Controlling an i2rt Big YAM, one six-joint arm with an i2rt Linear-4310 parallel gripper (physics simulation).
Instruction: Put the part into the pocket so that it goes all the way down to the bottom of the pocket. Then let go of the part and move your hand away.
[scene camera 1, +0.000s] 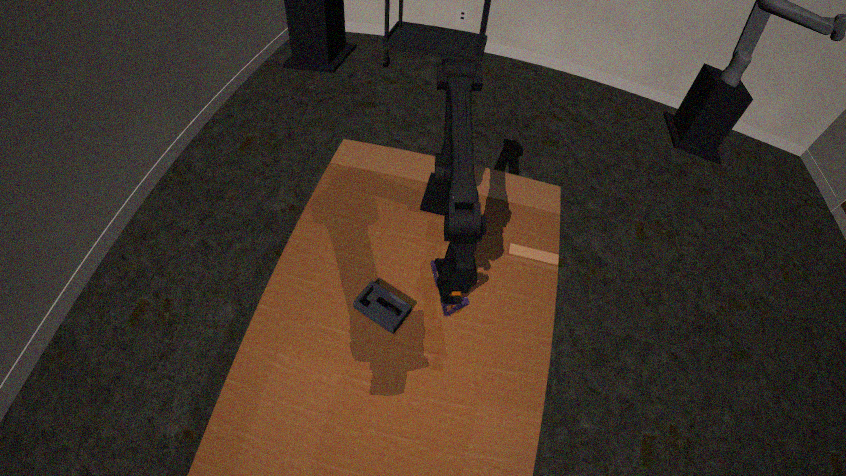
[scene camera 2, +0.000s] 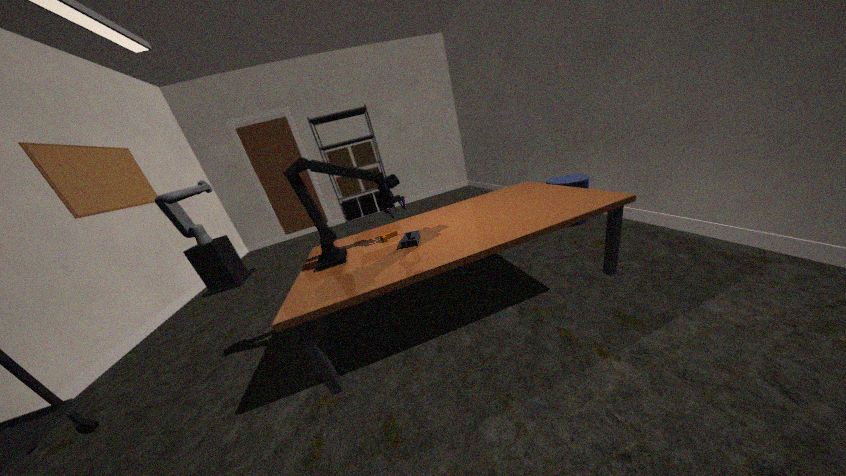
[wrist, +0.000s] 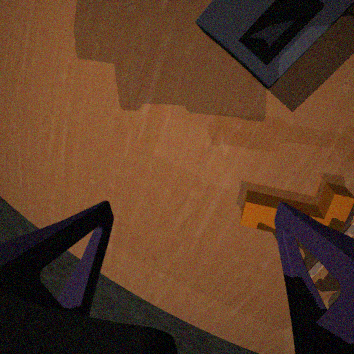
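Pixels of known places: gripper, fingertip midpoint: (scene camera 1: 442, 300) (scene camera 2: 399, 213) (wrist: 191, 210); arm's base, origin of the base link: (scene camera 2: 332, 256).
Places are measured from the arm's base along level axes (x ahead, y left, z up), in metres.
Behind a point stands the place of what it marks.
The part is an orange block with a step or leg. In the wrist view the part (wrist: 257, 214) @[z 0.002, x 0.386, y 0.110 m] lies on the table, partly behind the right finger. A bit of the part (scene camera 1: 456, 294) @[z 0.001, x 0.366, y 0.105 m] shows beside the hand in scene camera 1, and the part (scene camera 2: 388, 236) @[z -0.015, x 0.344, y 0.085 m] lies left of the pocket block in scene camera 2. The dark blue-grey pocket block (scene camera 1: 376, 314) @[z 0.008, x 0.493, y -0.093 m] (scene camera 2: 408, 242) @[z -0.001, x 0.434, y -0.153 m] (wrist: 225, 30) @[z 0.008, x 0.493, y -0.037 m] sits apart from the part; its visible recesses are dark and show no orange. My gripper (scene camera 1: 446, 290) @[z 0.109, x 0.451, y 0.072 m] (scene camera 2: 398, 211) @[z 0.109, x 0.451, y 0.072 m] (wrist: 191, 210) @[z 0.109, x 0.451, y 0.072 m] is open and empty, raised above the table.
The wooden table (scene camera 1: 473, 402) @[z -0.028, x 0.659, y 0.223 m] (scene camera 2: 491, 219) @[z -0.028, x 0.939, y -0.141 m] carries the arm's base at one end. A pale strip (scene camera 1: 533, 253) lies near the table's side edge. Another grey arm on a black pedestal (scene camera 1: 712, 112) (scene camera 2: 217, 264) and a shelf rack (scene camera 2: 341, 116) stand away from the table.
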